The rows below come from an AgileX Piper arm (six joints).
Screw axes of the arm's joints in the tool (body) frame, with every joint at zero. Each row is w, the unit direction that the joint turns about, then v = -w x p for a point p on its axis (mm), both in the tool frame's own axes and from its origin. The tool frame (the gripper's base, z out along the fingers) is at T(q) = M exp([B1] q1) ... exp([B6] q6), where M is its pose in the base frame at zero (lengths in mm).
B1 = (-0.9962, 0, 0.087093, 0, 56.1, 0)
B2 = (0, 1, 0, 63.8, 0, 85)
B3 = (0, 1, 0, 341.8, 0, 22)
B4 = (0, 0, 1, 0, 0, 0)
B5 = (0, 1, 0, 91, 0, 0)
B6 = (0, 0, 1, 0, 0, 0)
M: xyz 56.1 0 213.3 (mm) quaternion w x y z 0.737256 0 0.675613 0
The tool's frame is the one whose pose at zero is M.
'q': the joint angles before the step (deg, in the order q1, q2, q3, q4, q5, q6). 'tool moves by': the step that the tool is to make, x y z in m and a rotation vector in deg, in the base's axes. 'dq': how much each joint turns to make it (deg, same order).
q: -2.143, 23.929, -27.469, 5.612, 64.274, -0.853
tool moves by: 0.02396, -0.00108, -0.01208, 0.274, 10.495, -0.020
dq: -0.006, 10.629, -0.001, -0.117, -0.131, -0.006
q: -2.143, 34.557, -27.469, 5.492, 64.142, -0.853
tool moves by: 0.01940, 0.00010, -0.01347, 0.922, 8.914, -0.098
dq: 0.000, 9.326, -0.102, 0.595, -0.283, 0.001
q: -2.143, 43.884, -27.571, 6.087, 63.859, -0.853
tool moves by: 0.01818, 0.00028, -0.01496, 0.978, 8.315, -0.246
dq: -0.001, 9.261, -0.418, 0.708, -0.501, -0.001
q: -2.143, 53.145, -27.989, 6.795, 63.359, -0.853
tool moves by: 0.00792, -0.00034, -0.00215, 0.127, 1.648, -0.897
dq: -0.001, 2.921, -0.876, -0.001, -0.487, 0.852
